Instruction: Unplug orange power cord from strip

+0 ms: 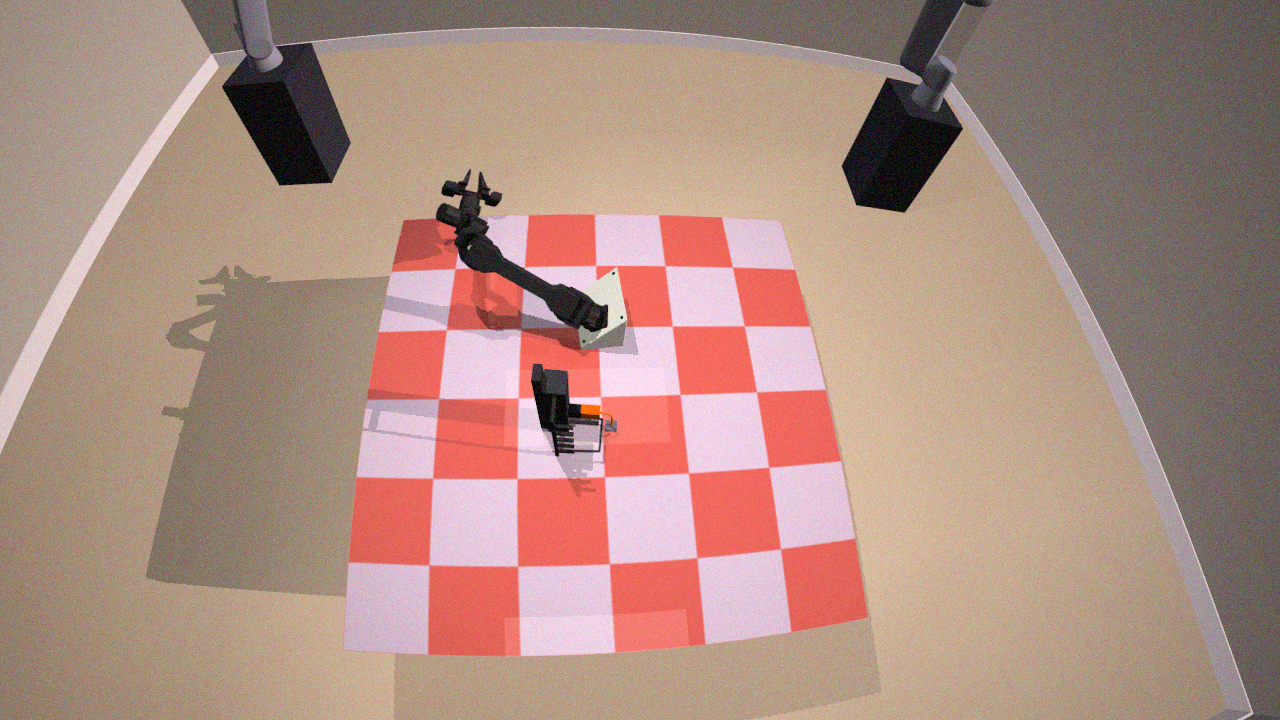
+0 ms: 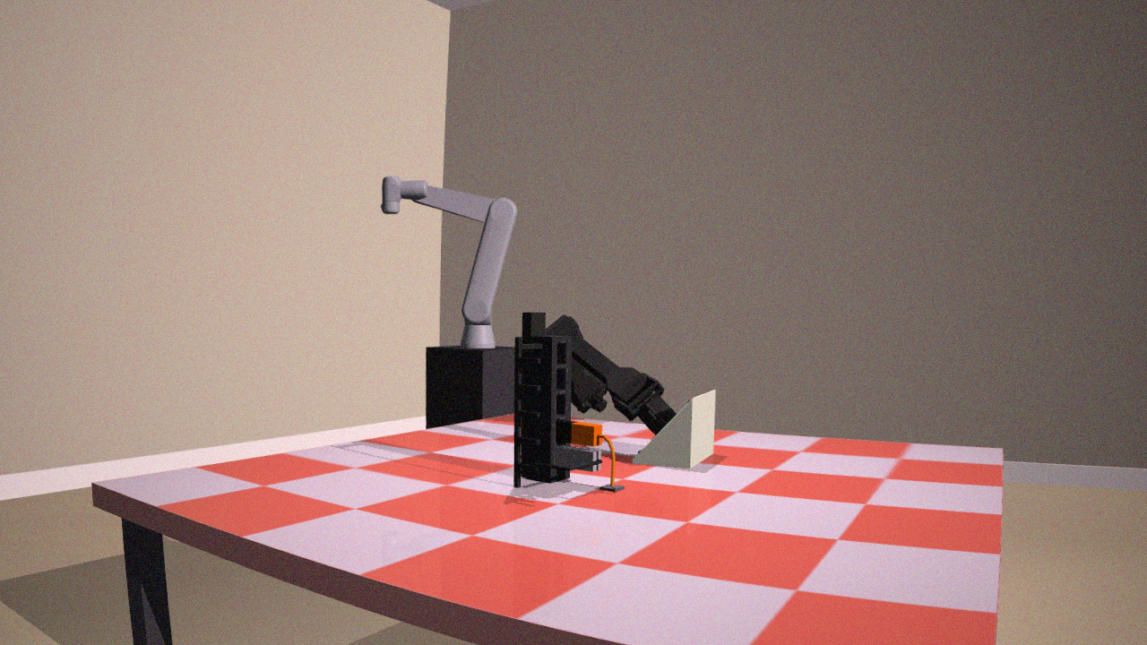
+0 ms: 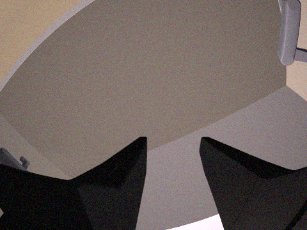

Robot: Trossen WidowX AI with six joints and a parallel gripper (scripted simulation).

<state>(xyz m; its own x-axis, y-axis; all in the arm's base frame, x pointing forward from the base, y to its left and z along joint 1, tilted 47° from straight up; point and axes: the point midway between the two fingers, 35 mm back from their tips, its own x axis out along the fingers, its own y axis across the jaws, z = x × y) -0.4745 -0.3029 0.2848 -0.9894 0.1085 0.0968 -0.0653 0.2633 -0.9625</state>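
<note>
Right now the orange plug is 78 cm ahead of my gripper tip, 38 cm to the left of it and 4 cm below it. The rest, counted from my gripper tip: black power strip (78 cm ahead, 31 cm to the left, 1 cm below).
</note>
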